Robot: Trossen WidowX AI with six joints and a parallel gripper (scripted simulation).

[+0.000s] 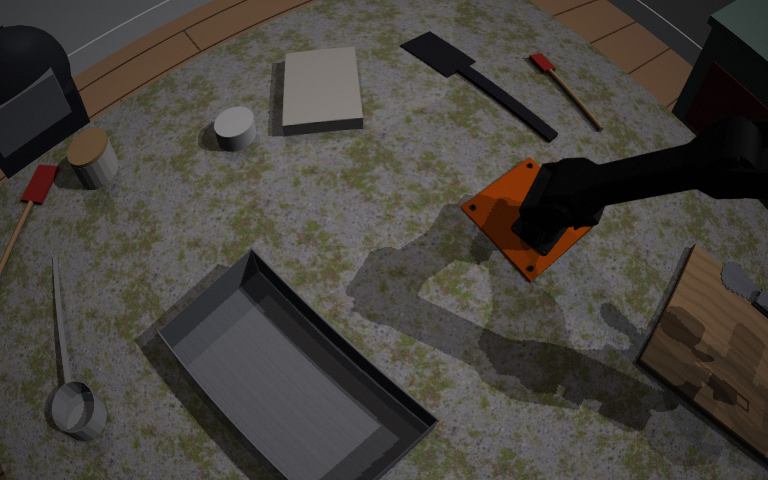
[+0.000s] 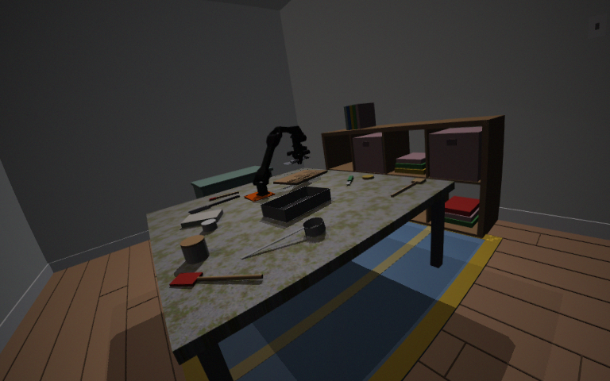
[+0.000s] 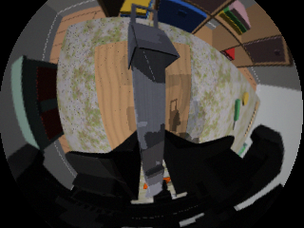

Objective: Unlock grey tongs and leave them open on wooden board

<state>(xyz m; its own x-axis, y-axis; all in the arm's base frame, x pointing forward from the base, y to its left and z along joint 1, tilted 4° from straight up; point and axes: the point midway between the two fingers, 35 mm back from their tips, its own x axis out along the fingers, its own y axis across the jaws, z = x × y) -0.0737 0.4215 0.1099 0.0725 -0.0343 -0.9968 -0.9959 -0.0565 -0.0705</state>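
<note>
Right now my gripper tip is 10 mm to the left of the wooden board and 90 mm above it. From my gripper tip the other things lie so: roasting tin: 450 mm ahead, 500 mm to the right, 70 mm below; then black spatula: 120 mm behind, 680 mm to the right, 100 mm below; then pale block: 90 mm ahead, 820 mm to the right, 90 mm below.
</note>
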